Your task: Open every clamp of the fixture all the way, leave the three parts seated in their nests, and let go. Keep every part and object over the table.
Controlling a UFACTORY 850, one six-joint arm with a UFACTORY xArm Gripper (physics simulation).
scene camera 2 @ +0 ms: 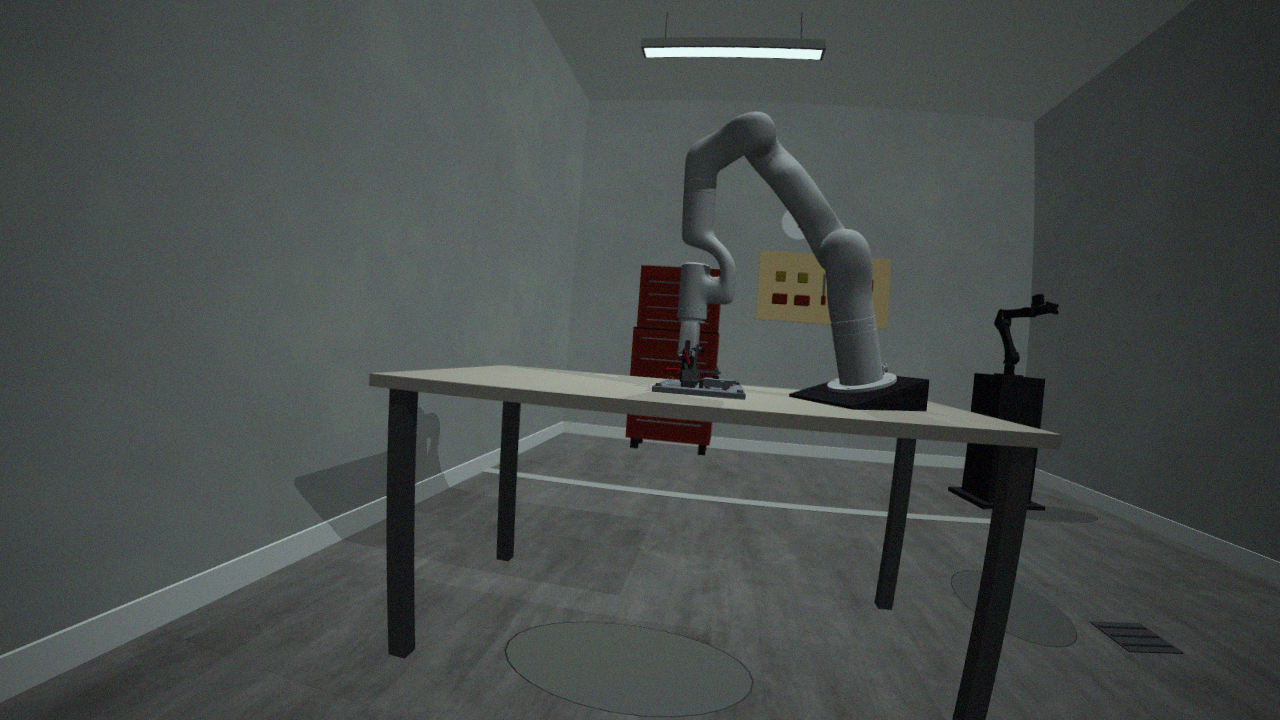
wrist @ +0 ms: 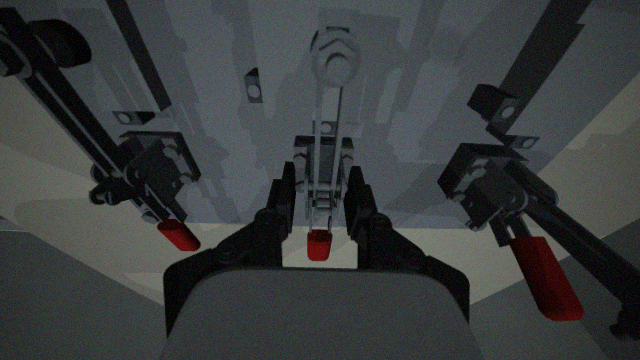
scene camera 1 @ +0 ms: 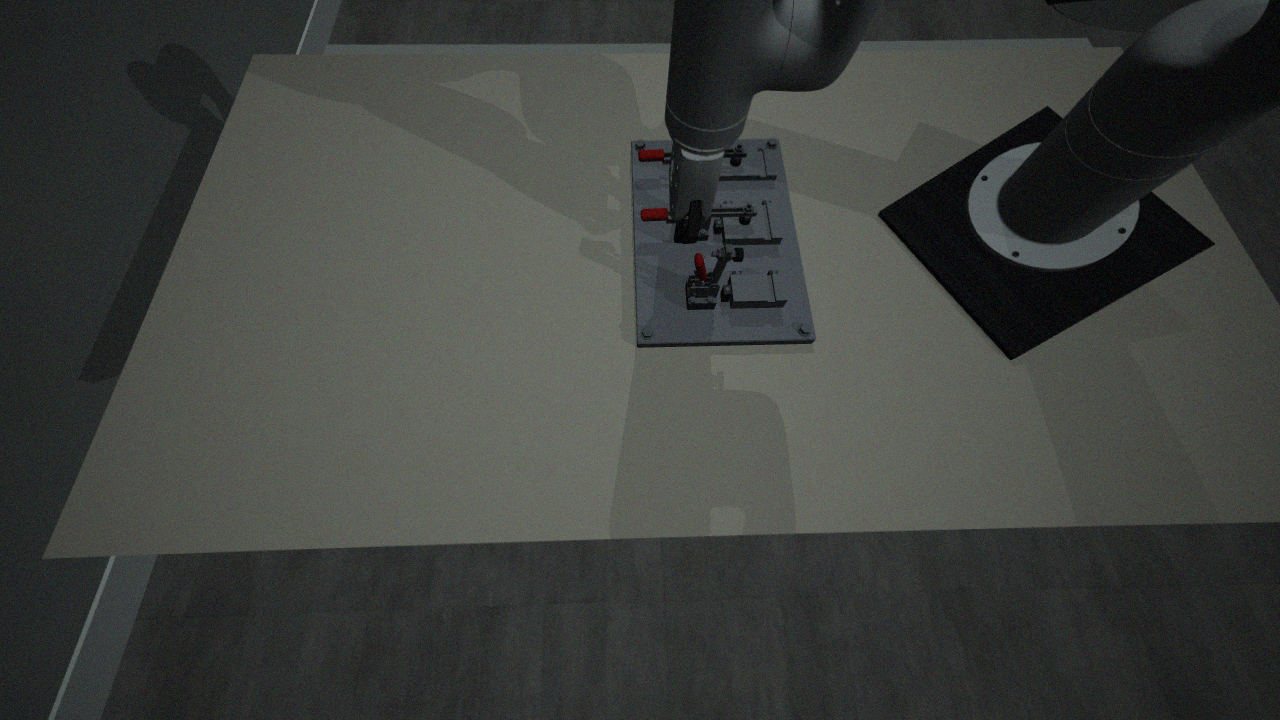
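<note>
The grey fixture plate [scene camera 1: 662,317] [scene camera 2: 702,390] carries three clamps with red handles. The far clamp's handle [scene camera 1: 650,155] [wrist: 178,235] and the middle clamp's handle [scene camera 1: 654,214] [wrist: 319,245] lie low, with their arms across their nests. The near clamp's handle [scene camera 1: 699,265] [wrist: 547,280] stands up and its arm is raised off its nest. The near part [scene camera 1: 753,288] and the middle part [scene camera 1: 757,232] appear seated; the far part is hard to make out. My gripper [scene camera 1: 689,234] [wrist: 321,178] is partly open, its fingers astride the middle clamp, with gaps beside the handle in the wrist view.
The fixture stands on the pale table [scene camera 1: 402,358] [scene camera 2: 554,385]. The arm's base sits on a black pad [scene camera 1: 1011,331] [scene camera 2: 908,394] to the right. The far and near clamps flank the fingers closely. A red cabinet [scene camera 2: 657,300] stands behind the table.
</note>
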